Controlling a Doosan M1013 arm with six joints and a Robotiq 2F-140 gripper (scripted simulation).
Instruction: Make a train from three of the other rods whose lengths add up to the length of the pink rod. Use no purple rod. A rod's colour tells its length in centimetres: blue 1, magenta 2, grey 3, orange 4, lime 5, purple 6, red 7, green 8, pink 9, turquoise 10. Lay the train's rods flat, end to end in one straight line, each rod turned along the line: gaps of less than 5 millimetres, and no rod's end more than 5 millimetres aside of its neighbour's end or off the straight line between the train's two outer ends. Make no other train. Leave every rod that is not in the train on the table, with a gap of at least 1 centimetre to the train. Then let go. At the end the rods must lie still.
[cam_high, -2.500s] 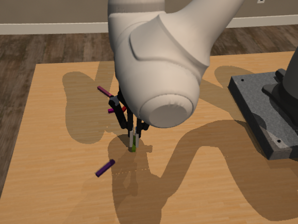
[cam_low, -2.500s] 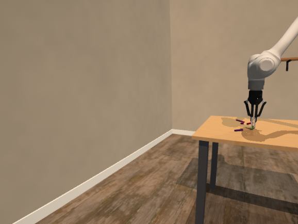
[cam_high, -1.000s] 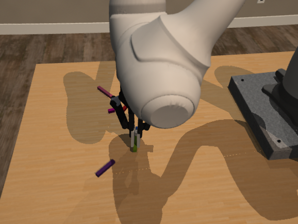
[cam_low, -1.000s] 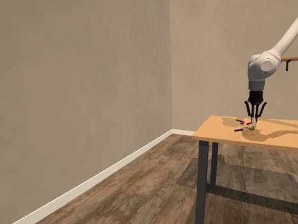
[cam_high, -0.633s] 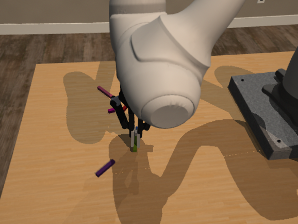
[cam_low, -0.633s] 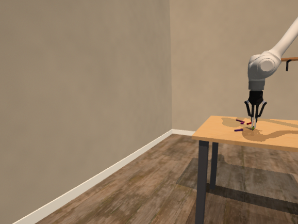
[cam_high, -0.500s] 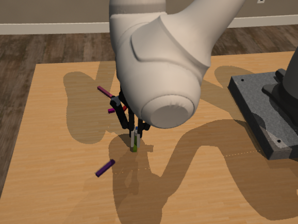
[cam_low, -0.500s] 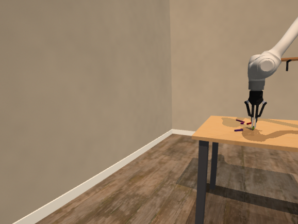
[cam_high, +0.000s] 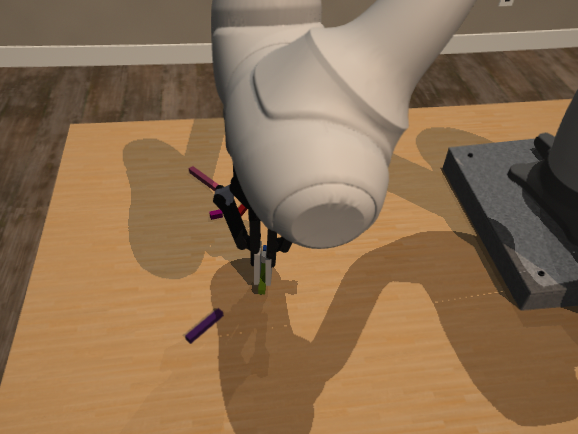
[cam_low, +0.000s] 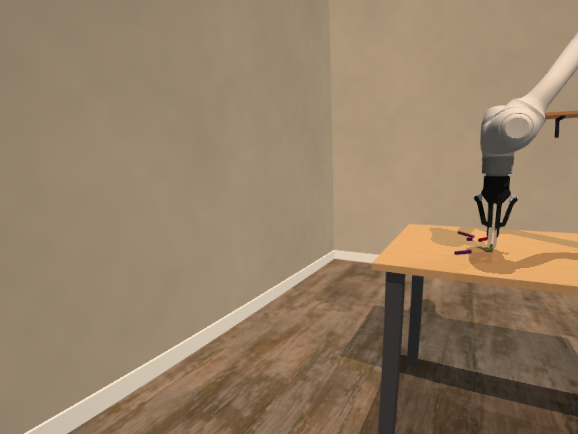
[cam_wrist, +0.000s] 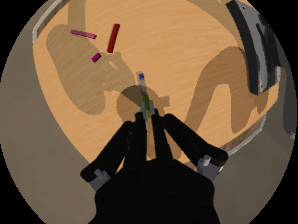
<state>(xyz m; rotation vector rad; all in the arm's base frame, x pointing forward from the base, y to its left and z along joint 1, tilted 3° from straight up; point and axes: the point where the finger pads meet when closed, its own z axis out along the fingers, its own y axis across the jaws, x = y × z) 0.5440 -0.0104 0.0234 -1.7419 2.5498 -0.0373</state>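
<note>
The lime rod lies 3 cm below my hand. Round my hand: grey rod 4 cm to the right, 4 cm below, 1 cm behind; then purple rod 10 cm ahead, 5 cm to the left, 4 cm below; then blue rod 6 cm to the right, 4 cm below, 2 cm behind.
</note>
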